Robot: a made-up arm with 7 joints.
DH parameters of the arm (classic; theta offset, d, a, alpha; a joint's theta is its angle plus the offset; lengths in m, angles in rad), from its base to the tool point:
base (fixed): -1.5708 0.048 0 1.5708
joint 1: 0 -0.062 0.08 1.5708
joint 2: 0.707 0 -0.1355 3.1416
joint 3: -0.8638 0 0.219 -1.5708
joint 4: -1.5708 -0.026 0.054 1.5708
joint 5: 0 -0.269 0.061 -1.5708
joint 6: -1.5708 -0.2 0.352 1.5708
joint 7: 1.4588 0 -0.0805 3.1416
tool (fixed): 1.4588 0.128 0 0
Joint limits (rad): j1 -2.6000..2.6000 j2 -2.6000..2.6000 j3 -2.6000..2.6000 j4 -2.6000..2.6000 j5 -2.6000..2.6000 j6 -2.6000..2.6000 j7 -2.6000..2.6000
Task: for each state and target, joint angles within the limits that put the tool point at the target. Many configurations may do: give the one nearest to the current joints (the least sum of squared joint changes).
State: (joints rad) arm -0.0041 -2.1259 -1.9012 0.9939 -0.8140 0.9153 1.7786
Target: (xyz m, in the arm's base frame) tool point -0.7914 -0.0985 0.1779
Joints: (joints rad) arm -0.0086 -2.3744 -1.6908 0.9103 -0.5863 0.9120 1.8053
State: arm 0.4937 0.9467 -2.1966 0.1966 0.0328 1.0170 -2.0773
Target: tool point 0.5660 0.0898 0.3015
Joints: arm 0.5374 0.5626 -1.9578 0.2034 -0.2114 0.2561 -2.1012
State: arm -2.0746 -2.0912 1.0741 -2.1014 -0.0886 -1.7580 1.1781
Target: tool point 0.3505 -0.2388 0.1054
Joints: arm -1.9693 -2.4876 1.4729 -2.1415 -0.3534 -1.2937 1.2857
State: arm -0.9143 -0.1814 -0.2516 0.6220 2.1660 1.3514 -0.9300
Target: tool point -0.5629 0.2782 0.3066
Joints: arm -0.9466 0.0651 -0.8158 0.5703 1.8351 1.8541 -0.8317
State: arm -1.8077 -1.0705 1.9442 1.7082 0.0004 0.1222 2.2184
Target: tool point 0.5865 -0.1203 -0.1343
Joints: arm -1.6643 -1.0189 2.0154 1.4626 0.1010 0.3068 2.1527
